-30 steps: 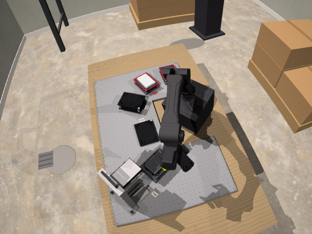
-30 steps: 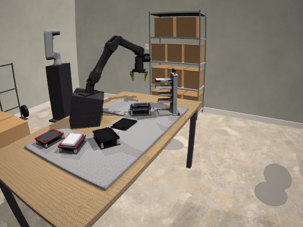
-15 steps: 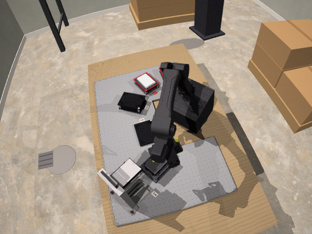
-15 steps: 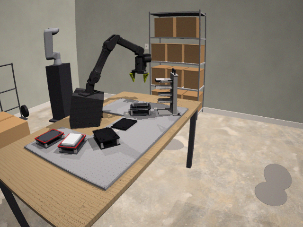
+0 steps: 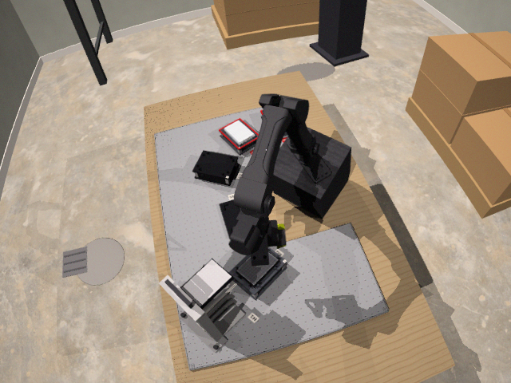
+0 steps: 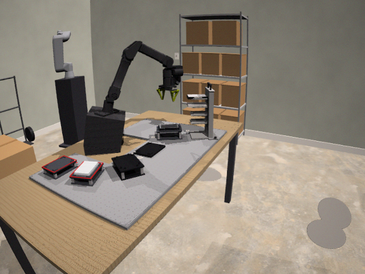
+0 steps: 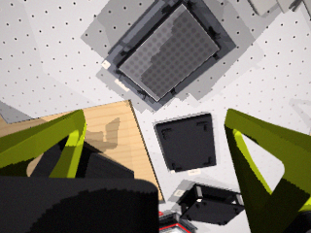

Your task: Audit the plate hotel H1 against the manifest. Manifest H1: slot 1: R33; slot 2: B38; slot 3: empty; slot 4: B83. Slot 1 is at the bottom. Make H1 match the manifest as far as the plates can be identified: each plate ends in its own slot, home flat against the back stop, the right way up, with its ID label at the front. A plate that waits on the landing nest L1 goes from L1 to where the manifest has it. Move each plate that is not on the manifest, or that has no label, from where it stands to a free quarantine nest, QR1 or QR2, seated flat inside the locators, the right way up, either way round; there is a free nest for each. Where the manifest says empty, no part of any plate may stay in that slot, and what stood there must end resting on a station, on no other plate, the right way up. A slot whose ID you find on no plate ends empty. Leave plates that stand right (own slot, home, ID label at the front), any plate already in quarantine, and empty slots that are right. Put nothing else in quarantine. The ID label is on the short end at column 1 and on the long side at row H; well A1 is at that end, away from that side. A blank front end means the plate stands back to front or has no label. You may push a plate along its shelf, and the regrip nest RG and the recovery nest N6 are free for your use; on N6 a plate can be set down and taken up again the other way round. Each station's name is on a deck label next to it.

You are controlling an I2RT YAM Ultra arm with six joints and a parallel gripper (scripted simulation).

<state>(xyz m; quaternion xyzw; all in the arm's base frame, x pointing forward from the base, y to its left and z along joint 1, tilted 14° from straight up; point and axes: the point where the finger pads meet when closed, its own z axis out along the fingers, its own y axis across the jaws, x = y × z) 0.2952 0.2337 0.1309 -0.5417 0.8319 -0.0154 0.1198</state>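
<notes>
Now: the dark well plate 10 mm ahead of my hand, 20 mm to the right of it and 180 mm below it. Round my hand: RG deck label (90 mm behind, 60 mm to the right, 250 mm below); then hotel upright post (260 mm ahead, 70 mm to the left, 90 mm below); then regrip nest (10 mm ahead, 20 mm to the right, 190 mm below).
</notes>
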